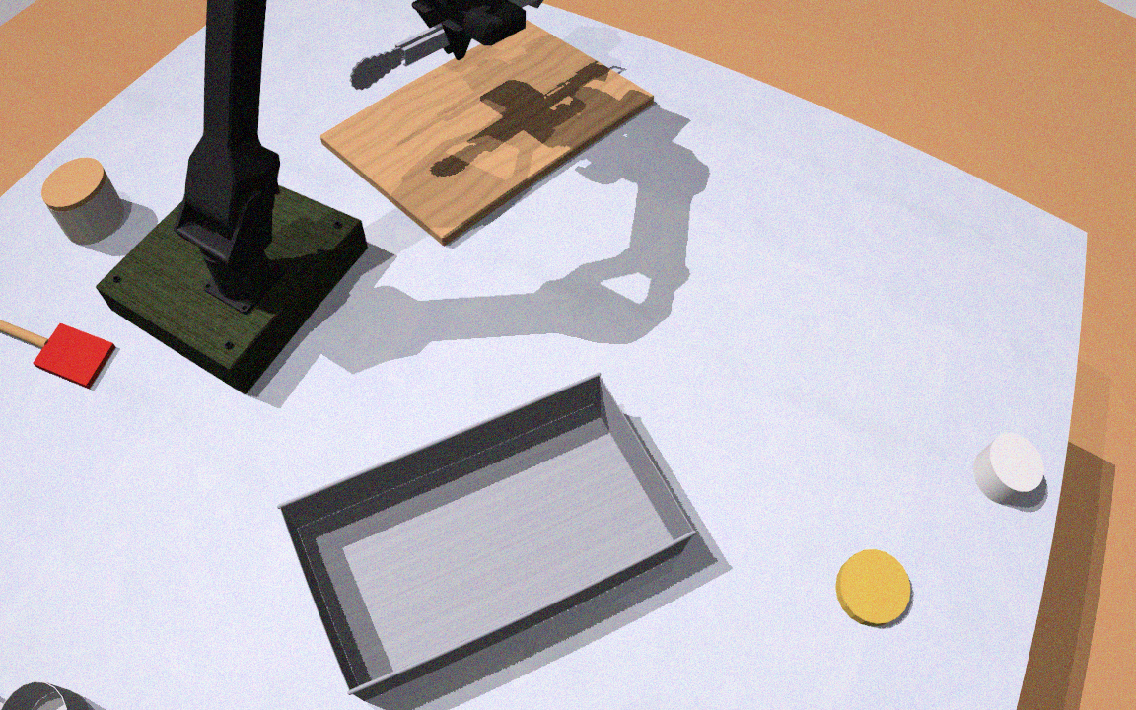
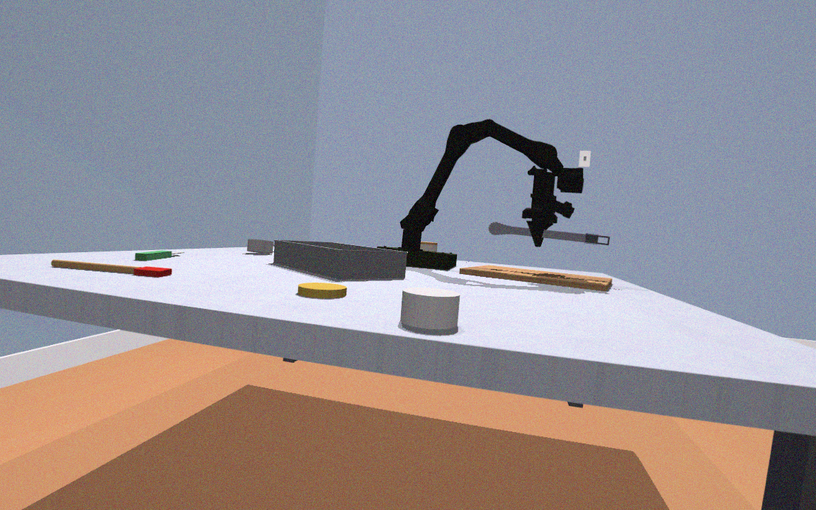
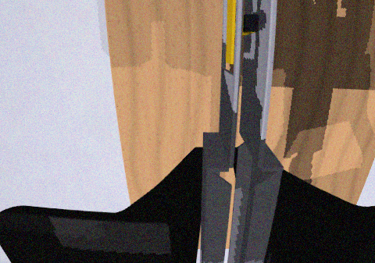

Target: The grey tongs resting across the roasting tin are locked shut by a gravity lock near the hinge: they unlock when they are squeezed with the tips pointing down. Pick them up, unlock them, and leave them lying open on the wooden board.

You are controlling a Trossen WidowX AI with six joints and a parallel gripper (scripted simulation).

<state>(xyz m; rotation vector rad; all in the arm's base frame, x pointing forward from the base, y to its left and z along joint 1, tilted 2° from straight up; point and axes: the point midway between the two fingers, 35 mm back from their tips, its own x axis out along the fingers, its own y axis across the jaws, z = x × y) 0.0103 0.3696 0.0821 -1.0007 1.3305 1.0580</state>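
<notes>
Now: gripper tip 5 cm short of the wooden board and 8 cm above it. From my gripper tip the other things lie so: white cylinder: 76 cm ahead, 14 cm to the right, 7 cm below; then grey roasting tin: 34 cm ahead, 46 cm to the right, 6 cm below; then red spatula: 22 cm behind, 55 cm to the right, 8 cm below.
</notes>
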